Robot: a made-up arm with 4 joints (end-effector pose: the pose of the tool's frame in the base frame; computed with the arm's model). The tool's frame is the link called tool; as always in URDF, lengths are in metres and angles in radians. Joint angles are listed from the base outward.
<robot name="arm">
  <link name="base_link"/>
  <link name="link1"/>
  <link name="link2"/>
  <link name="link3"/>
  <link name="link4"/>
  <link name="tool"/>
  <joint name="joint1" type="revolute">
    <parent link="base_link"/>
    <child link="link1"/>
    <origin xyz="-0.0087 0.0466 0.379" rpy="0 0 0"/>
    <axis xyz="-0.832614 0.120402 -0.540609"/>
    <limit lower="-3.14" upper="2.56"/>
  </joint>
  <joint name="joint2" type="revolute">
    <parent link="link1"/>
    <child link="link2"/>
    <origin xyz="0.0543 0.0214 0.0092" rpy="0 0 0"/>
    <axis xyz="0 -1 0"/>
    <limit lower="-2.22" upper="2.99"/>
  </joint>
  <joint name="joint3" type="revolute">
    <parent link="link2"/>
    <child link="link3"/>
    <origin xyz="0.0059 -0.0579 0.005" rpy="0 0 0"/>
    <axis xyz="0 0 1"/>
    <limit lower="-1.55" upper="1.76"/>
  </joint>
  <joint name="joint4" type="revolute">
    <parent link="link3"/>
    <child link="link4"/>
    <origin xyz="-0.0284 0.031 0.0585" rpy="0 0 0"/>
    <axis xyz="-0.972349 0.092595 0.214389"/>
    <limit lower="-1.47" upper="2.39"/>
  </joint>
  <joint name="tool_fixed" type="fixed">
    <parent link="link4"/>
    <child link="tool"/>
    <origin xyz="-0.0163 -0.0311 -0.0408" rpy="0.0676 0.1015 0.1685"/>
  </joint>
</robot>
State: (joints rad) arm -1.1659 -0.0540 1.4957 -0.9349
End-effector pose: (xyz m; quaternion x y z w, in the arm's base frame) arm 0.0458 0.0004 0.3434 0.4779 0.0560 0.8525 0.2044
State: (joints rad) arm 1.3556 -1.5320 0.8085 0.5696
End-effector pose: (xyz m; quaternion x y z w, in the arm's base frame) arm 0.0415 -0.0166 0.4800 0.0371 0.7219 -0.0965 0.6842
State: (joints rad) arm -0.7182 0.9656 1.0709 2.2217
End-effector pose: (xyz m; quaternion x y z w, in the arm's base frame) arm -0.0355 -0.0404 0.3918 -0.7419 -0.5242 -0.1708 0.3816
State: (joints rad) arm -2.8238 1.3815 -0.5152 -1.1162
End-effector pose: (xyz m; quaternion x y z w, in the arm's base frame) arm 0.0035 0.0114 0.4128 -0.8346 -0.0005 0.1836 0.5193
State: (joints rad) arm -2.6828 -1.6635 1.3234 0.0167
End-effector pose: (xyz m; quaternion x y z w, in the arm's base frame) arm 0.0672 0.1144 0.4261 -0.1177 0.0436 -0.8724 0.4724
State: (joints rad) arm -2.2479 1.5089 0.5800 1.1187
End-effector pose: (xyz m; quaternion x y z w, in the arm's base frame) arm 0.0249 0.0841 0.3214 0.4060 -0.5512 -0.2250 0.6933
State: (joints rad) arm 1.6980 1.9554 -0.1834 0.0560
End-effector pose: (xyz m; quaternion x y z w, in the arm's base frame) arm -0.0140 -0.0066 0.4173 -0.6958 -0.4719 0.2529 0.4788
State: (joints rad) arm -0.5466 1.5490 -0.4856 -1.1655
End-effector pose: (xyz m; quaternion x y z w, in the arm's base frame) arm 0.0152 0.0819 0.4047 0.7035 -0.6514 0.1334 0.2510
